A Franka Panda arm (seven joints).
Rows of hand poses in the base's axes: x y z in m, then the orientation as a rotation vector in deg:
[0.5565, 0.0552, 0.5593, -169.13, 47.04, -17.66]
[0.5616, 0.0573, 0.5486, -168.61, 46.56, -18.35]
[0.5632, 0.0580, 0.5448, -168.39, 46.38, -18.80]
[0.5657, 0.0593, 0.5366, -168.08, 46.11, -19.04]
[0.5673, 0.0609, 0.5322, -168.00, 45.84, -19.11]
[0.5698, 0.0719, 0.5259, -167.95, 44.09, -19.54]
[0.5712, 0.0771, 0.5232, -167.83, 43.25, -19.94]
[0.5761, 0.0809, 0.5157, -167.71, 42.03, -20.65]
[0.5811, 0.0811, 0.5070, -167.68, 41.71, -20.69]
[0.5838, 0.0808, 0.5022, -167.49, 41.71, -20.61]
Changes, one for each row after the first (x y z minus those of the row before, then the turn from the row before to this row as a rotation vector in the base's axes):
[0.0051, 0.0021, -0.0107, 0.38, -0.62, 0.25]
[0.0016, 0.0007, -0.0038, 0.11, -0.35, 0.09]
[0.0025, 0.0013, -0.0082, 0.27, -0.27, 0.15]
[0.0016, 0.0016, -0.0044, 0.10, -0.09, 0.17]
[0.0025, 0.0110, -0.0063, 0.22, -0.44, 1.13]
[0.0014, 0.0052, -0.0027, 0.14, -0.35, 0.53]
[0.0049, 0.0038, -0.0075, 0.11, -0.58, 0.77]
[0.0050, 0.0002, -0.0087, 0.06, -0.06, 0.21]
[0.0027, -0.0003, -0.0048, 0.20, -0.01, -0.01]

